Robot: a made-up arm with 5 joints.
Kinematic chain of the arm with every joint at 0, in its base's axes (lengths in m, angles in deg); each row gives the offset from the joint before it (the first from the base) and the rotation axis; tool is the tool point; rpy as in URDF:
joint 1: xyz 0.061 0 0.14 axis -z
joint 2: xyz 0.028 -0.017 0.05 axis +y
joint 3: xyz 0.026 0 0.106 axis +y
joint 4: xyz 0.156 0 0.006 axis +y
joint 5: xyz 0.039 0.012 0 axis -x
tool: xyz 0 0 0 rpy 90 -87.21 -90
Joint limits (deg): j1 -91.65..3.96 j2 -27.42..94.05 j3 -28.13..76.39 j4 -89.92..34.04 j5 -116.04..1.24
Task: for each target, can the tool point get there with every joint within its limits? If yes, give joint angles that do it. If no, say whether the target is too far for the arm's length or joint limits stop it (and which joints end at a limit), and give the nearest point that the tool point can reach.
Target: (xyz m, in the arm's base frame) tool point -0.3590 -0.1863 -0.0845
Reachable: no: too far | nearest point 0.0163 -0.0198 0.0827 | short by 0.443 m
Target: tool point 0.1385 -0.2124 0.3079
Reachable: no: joint limits stop it (at a limit: joint 1, joint 2, joint 4) | nearest point 0.2235 -0.0163 0.3173 | short by 0.214 m
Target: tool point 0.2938 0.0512 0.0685
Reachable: yes | joints -13.61 54.80 5.48 -12.46 -15.10
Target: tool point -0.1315 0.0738 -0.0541
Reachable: no: joint limits stop it (at a limit: joint 1, joint 2) | nearest point 0.0636 0.0848 -0.0327 | short by 0.197 m
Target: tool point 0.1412 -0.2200 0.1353
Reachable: no: joint limits stop it (at a limit: joint 1, joint 2, joint 3) | nearest point 0.0677 -0.0597 0.1268 | short by 0.177 m
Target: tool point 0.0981 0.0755 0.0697
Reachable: yes | joints -67.22 34.57 62.99 8.82 -49.86
